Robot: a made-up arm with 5 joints.
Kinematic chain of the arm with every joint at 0, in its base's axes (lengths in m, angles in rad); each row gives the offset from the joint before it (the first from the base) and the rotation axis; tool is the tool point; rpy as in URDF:
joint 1: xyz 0.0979 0 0.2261 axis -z
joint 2: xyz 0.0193 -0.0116 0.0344 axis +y
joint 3: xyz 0.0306 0 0.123 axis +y
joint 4: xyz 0.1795 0 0.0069 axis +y
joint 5: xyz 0.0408 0.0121 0 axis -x
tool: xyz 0 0 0 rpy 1.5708 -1.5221 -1.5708
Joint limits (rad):
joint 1: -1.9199..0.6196
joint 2: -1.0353..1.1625
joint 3: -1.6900..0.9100
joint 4: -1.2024..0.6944
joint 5: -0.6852..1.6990
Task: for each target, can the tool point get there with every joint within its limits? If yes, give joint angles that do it. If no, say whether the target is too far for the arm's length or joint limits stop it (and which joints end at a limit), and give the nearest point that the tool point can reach.
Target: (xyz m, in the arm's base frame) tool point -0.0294 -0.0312 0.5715
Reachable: yes | joints -0.2443 -0.8239 -1.0716 -0.1088 0.2232
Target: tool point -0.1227 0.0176 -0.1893
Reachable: no: too far | nearest point 0.0564 0.1126 0.0622 | short by 0.323 m
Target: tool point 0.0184 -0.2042 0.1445
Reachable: no: joint limits stop it (at a limit: joint 1, joint 3, joint 4) | nearest point 0.1499 -0.0365 0.1119 | short by 0.216 m
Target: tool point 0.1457 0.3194 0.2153
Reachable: yes | joints -1.4207 0.9422 -0.2896 -0.9196 1.1031
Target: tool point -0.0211 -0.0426 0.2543
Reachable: no: joint limits stop it (at a limit: joint 2, joint 3, joint 4) | nearest point -0.1532 -0.0899 0.3870 | short by 0.193 m
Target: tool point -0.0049 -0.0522 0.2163
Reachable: no: joint limits stop it (at a limit: joint 1, joint 2, joint 3, joint 4) | nearest point 0.0885 0.0243 0.1056 | short by 0.164 m
